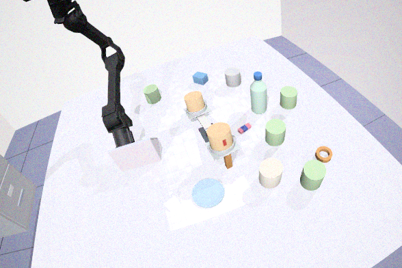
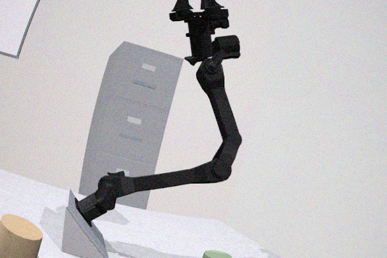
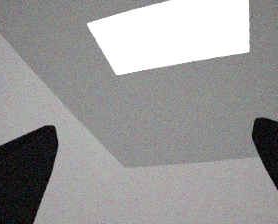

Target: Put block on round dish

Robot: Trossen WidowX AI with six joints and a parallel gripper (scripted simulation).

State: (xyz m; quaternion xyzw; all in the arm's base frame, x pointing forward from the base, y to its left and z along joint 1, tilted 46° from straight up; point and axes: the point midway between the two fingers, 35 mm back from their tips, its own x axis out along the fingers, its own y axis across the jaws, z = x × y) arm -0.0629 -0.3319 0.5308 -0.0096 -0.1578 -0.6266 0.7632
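Now: the teal block 300 mm ahead of my gripper tip, 20 mm to the right of it and 680 mm below it. Round my gripper tip: bottle (530 mm ahead, 120 mm to the right, 610 mm below); orange post (310 mm ahead, 310 mm to the right, 680 mm below); grey balance (310 mm ahead, 150 mm to the right, 680 mm below).
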